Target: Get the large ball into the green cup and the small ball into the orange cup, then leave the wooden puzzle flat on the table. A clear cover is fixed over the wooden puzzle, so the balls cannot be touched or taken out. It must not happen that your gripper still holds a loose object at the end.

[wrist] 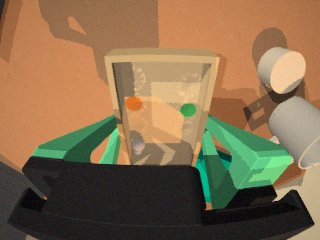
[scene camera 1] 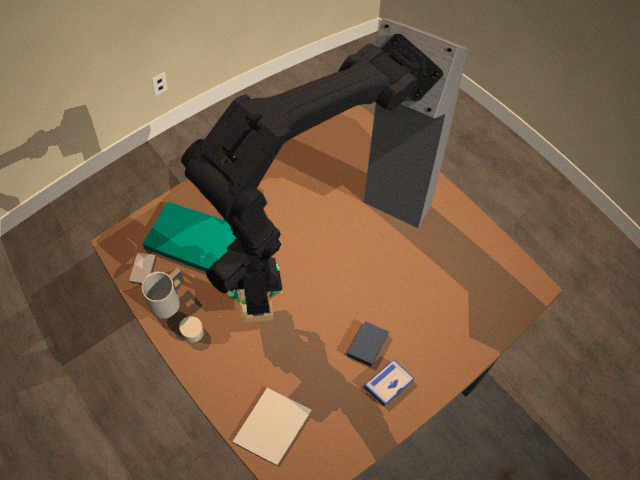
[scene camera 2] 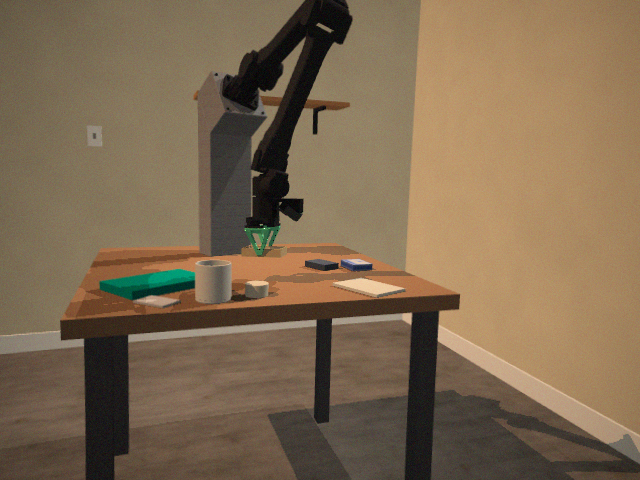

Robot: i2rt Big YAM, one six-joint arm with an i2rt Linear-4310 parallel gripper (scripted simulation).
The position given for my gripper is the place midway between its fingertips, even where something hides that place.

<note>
I see my gripper [scene camera 2: 263, 253], a wooden puzzle [wrist: 161, 97], a green block [scene camera 1: 185, 235], a dark box [scene camera 1: 365, 348] and a cream pad [scene camera 1: 274, 422].
The green block shows as well in scene camera 2 [scene camera 2: 134, 287]. The cream pad also shows in scene camera 2 [scene camera 2: 360, 285]. My gripper shows as well in the wrist view [wrist: 161, 118]. The wrist view does not show the cream pad: it is out of frame.
</note>
